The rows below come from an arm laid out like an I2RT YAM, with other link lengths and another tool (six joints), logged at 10 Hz.
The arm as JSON. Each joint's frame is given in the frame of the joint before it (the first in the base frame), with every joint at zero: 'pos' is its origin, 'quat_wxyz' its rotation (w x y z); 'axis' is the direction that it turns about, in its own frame. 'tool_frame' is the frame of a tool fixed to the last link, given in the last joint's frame.
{
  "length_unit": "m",
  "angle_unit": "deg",
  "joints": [
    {
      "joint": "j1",
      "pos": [
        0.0,
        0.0,
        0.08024
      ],
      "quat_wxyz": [
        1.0,
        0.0,
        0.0,
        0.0
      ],
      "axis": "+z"
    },
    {
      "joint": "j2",
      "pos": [
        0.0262,
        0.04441,
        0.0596
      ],
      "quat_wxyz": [
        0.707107,
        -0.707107,
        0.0,
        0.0
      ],
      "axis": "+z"
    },
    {
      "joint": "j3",
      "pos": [
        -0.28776,
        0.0,
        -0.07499
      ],
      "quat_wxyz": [
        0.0,
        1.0,
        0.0,
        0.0
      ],
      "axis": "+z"
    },
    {
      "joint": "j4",
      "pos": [
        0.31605,
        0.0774,
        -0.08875
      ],
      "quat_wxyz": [
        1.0,
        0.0,
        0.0,
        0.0
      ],
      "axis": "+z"
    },
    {
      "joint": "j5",
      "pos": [
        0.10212,
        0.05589,
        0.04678
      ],
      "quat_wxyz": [
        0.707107,
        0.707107,
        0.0,
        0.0
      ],
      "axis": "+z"
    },
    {
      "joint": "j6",
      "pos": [
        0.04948,
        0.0,
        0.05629
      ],
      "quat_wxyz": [
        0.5,
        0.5,
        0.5,
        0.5
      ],
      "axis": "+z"
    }
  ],
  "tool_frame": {
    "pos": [
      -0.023,
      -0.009,
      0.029
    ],
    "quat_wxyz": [
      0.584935,
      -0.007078,
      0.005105,
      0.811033
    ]
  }
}
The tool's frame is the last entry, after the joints.
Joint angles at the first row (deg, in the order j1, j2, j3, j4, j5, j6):
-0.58, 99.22, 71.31, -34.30, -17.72, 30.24
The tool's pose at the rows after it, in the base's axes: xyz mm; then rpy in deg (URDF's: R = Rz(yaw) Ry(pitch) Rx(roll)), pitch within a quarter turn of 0, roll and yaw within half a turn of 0:
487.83 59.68 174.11 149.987 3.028 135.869
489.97 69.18 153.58 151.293 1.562 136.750
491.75 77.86 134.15 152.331 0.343 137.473
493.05 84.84 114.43 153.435 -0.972 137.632
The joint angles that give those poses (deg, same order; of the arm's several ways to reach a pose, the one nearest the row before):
1.13, 102.65, 71.31, -33.82, -17.89, 30.28
2.24, 105.34, 71.31, -32.99, -17.89, 30.61
3.25, 107.90, 71.29, -31.90, -17.91, 30.96
4.08, 110.48, 71.29, -30.81, -17.85, 31.68

